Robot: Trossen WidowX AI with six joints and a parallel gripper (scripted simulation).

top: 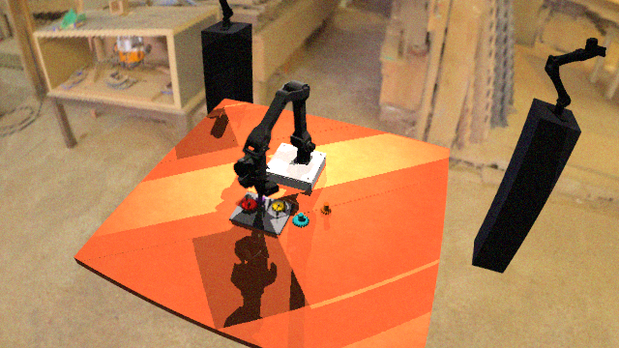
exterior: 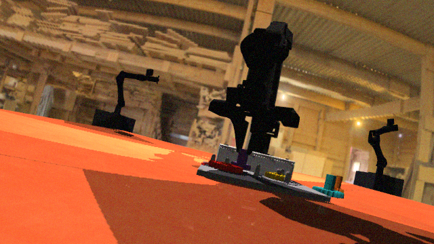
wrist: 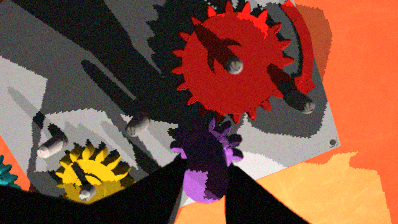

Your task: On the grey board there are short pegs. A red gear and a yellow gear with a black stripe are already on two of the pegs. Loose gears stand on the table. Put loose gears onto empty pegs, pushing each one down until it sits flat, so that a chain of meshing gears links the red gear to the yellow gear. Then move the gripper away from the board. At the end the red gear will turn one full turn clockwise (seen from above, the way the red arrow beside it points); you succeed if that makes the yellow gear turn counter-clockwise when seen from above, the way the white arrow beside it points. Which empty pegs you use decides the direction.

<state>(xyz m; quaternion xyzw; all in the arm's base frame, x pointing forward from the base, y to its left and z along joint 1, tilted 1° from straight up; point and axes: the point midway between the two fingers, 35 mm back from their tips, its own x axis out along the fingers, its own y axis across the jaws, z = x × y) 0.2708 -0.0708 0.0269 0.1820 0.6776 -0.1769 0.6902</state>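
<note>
My gripper tip is now 10 mm above the purple gear. The rest, counted from my gripper tip: yellow gear (80 mm to the left, 30 mm below); then grey board (50 mm ahead, 40 mm below, 30 mm to the left); then red gear (40 mm ahead, 30 mm to the right, 30 mm below).
</note>
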